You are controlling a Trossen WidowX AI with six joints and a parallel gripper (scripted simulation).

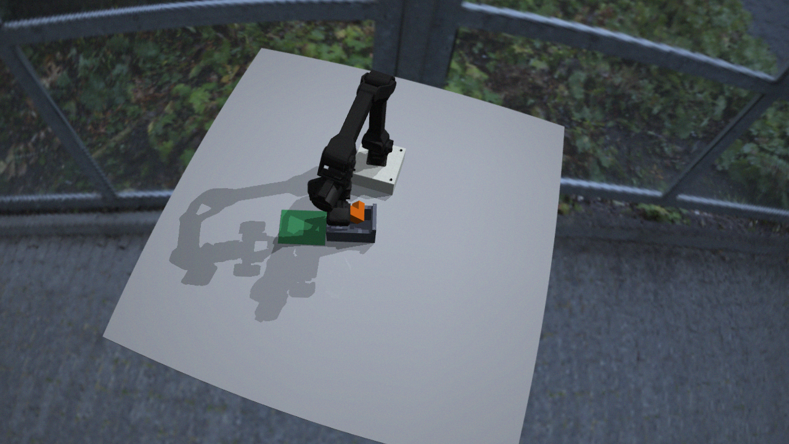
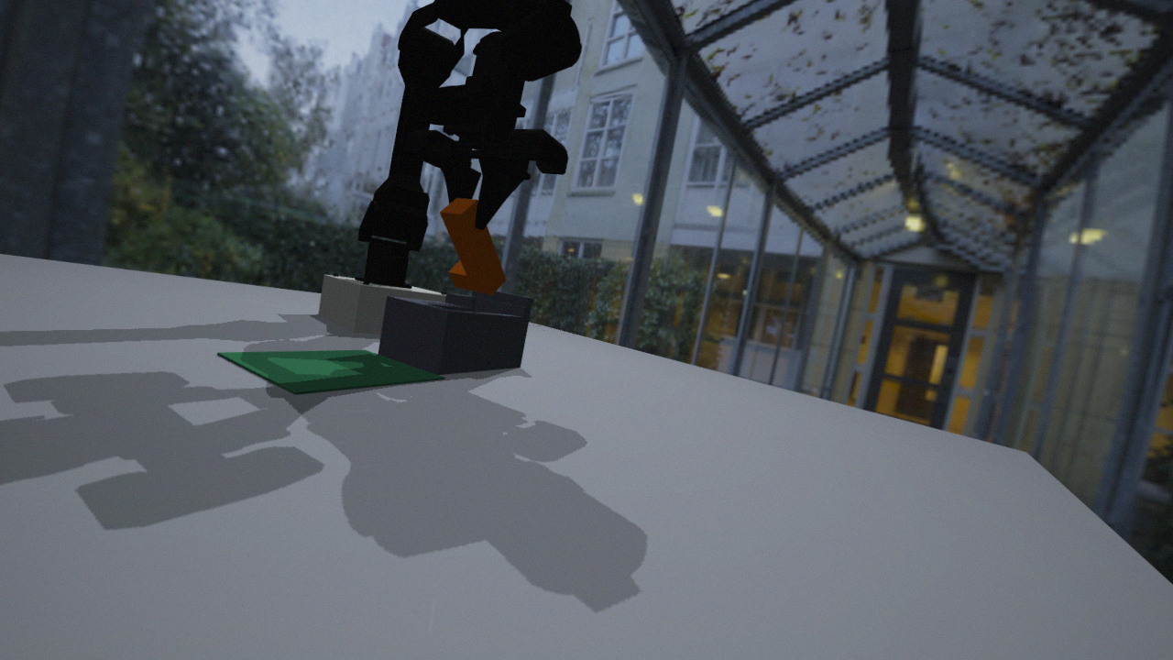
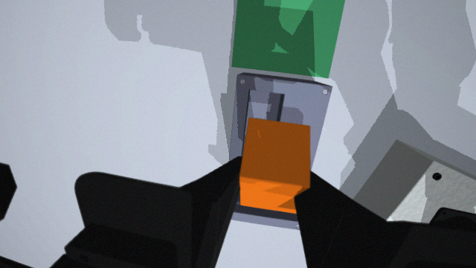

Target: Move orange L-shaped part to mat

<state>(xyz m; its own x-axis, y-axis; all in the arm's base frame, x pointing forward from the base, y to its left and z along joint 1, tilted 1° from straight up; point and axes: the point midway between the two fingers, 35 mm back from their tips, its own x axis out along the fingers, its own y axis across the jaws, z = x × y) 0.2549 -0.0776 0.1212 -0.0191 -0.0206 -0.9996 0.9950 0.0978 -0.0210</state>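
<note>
My gripper tip is 17 cm above the green mat and 12 cm to the left of it. The rest, counted from my gripper tip: orange L-shaped part (3 cm to the left, 3 cm below, 2 cm behind).
</note>
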